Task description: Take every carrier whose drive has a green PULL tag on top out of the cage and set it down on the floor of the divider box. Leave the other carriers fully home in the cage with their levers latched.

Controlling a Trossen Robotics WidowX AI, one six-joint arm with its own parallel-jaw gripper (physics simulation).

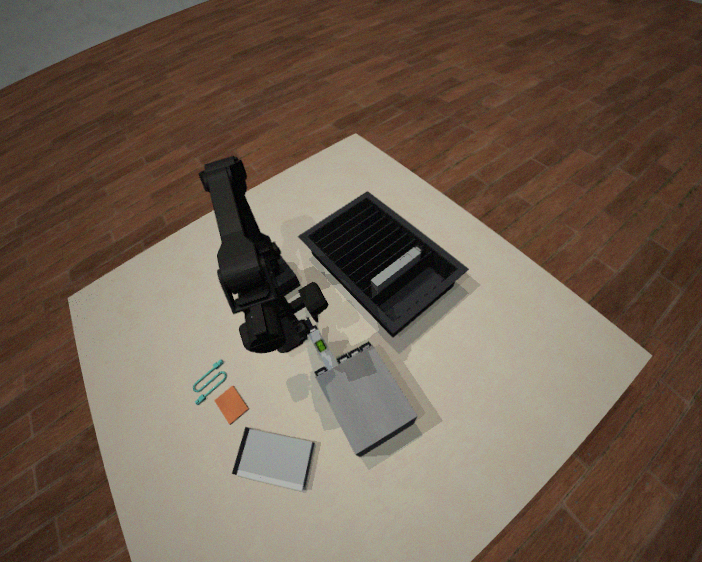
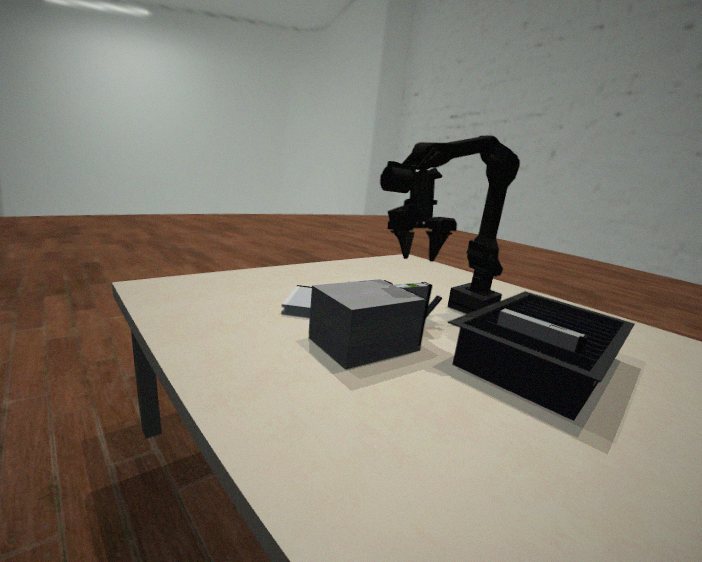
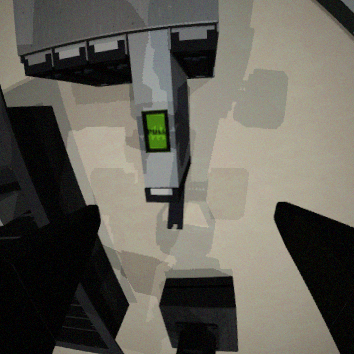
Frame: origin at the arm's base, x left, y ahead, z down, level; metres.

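Where they show: gripper, fingertip midpoint: (image 1: 299, 330) (image 2: 418, 260) (image 3: 188, 211); arm's base, origin of the base link: (image 2: 479, 290) (image 3: 197, 334).
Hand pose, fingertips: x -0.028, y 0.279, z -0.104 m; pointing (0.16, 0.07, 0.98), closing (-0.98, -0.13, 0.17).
Each offset is from my fingertips to the top centre of the thing. "spot": to the spot under its first point.
The cage @[dx +0.040, dy +0.186, dz +0.046 m] (image 1: 374, 403) (image 2: 383, 327) (image 3: 120, 17) is a grey box on the table. A carrier @[spot: dx +0.025, dy +0.005, dz +0.054 m] (image 1: 314, 335) (image 3: 160, 172) with a green PULL tag @[dx +0.024, dy +0.037, dz +0.053 m] (image 1: 320, 345) (image 3: 156, 131) sticks far out of its front, its dark lever @[dx +0.030, dy -0.041, dz +0.095 m] (image 2: 433, 305) (image 3: 175, 215) swung out. Other carriers, three on one side @[spot: dx +0.048, dy +0.098, dz +0.049 m] (image 3: 105, 46) and one on the other @[spot: dx -0.010, dy +0.093, dz +0.049 m] (image 3: 193, 34), sit in the cage, their tops hidden. The black divider box @[dx +0.304, dy -0.111, dz +0.073 m] (image 1: 393, 325) (image 2: 611, 351) (image 3: 55, 160) holds an upright light-topped block @[dx +0.311, dy -0.032, dz +0.053 m] (image 1: 395, 270) (image 2: 541, 330); no green tag shows on it. My gripper (image 2: 419, 258) (image 3: 188, 211) is open and empty, above the table near the pulled-out carrier.
A flat silver unit @[dx -0.210, dy +0.165, dz +0.138 m] (image 1: 275, 459) (image 2: 297, 297) lies beside the cage. An orange square @[spot: dx -0.248, dy -0.008, dz +0.160 m] (image 1: 231, 405) and a teal cable @[spot: dx -0.234, dy -0.132, dz +0.158 m] (image 1: 218, 364) lie nearby. The arm's base (image 2: 473, 296) (image 3: 200, 315) stands on the table between the cage's front side and the table edge, near the divider box.
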